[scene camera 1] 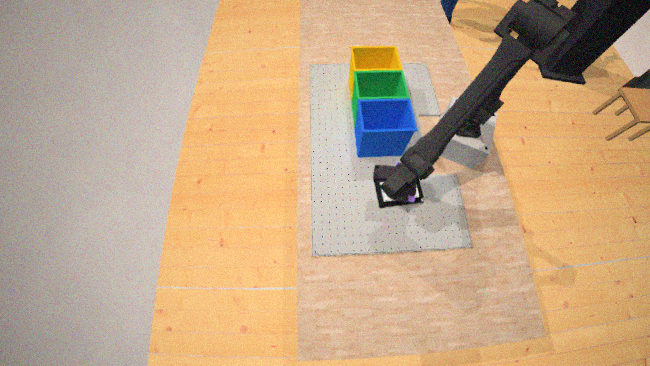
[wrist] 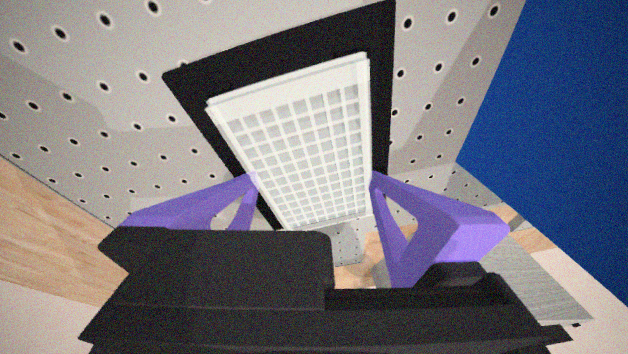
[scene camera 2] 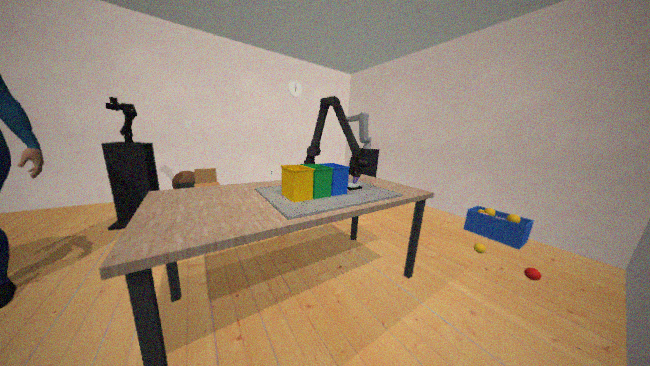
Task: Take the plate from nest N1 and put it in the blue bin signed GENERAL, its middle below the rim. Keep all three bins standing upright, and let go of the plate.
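Places are measured from the arm's base along level axes (x right, y ahead, z up), in millimetres.
Pixels of known places: gripper, fingertip midpoint: [wrist: 313,177] [scene camera 2: 348,184].
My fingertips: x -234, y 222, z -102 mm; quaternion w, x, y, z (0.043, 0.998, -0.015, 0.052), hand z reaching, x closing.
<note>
Ahead of a thing's pixels: the offset from my fingertips to its middle. Level surfaces: height alone.
The white gridded plate @[dx -1, dy +7, dz +2 mm] [scene camera 1: 387,196] [scene camera 2: 353,186] [wrist: 305,150] lies flat in the black square nest @[dx +0, dy +7, dz -10 mm] [scene camera 1: 400,203] [wrist: 280,52] on the perforated board. My gripper [scene camera 1: 404,181] [scene camera 2: 355,179] [wrist: 313,177] is low over it, shut on the plate, with a purple fingertip against each long side. The arm covers part of the plate in the first scene view. The blue bin @[dx +186, dy +83, dz +73 mm] [scene camera 1: 384,143] [scene camera 2: 340,180] [wrist: 560,120] stands upright beside the nest, open at the top. No lettering is readable on the bin or nest.
The green bin @[dx +318, dy +102, dz +73 mm] [scene camera 1: 381,85] [scene camera 2: 322,181] and yellow bin @[dx +449, dy +121, dz +73 mm] [scene camera 1: 375,58] [scene camera 2: 297,184] stand upright in a row behind the blue one. They stand on the grey perforated board @[dz -17 mm] [scene camera 1: 332,220] [scene camera 2: 300,211]. A grey block [scene camera 1: 465,154] is beneath the arm, right of the blue bin.
</note>
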